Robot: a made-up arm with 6 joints.
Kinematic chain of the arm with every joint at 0, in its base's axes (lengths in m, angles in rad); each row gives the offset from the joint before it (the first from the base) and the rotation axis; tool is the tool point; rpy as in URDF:
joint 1: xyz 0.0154 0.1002 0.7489 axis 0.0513 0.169 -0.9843
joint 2: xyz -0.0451 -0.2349 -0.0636 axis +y
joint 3: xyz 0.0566 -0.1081 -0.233 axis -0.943 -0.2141 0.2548
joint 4: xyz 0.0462 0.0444 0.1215 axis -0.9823 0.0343 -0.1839
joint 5: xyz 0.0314 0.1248 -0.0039 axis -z
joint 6: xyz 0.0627 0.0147 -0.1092 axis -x
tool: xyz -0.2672 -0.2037 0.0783 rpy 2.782 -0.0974 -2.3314
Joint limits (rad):
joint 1: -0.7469..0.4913
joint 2: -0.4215..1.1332
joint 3: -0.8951..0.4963
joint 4: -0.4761..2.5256
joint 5: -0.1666..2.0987
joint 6: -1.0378..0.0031
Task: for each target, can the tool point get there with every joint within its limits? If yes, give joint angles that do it. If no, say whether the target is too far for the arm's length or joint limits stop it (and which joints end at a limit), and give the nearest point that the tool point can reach.
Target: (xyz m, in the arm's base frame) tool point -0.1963 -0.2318 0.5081
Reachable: yes | joints 0.1320 0.2581 -0.5459 -0.2262 0.0049 -0.2177
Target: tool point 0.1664 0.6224 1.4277
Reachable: no: joint limits stop it (at a limit: joint 1, joint 3, joint 4, joint 5, joint 6) | nearest point 0.1394 0.1211 0.9088 | short by 0.722 m
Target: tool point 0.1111 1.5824 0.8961
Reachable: no: too far | nearest point -0.2260 0.3859 0.6203 | short by 1.273 m
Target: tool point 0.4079 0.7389 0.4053
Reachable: no: joint limits stop it (at a limit: joint 1, joint 2, joint 5, joint 6) | nearest point 0.2310 0.2768 0.3720 | short by 0.496 m
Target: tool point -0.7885 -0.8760 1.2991
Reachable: no: too far | nearest point -0.4596 -0.4386 0.7359 | short by 0.785 m
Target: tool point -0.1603 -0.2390 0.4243
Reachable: yes | joints 0.0464 -0.1850 -0.4399 1.8541 0.7583 -0.3441
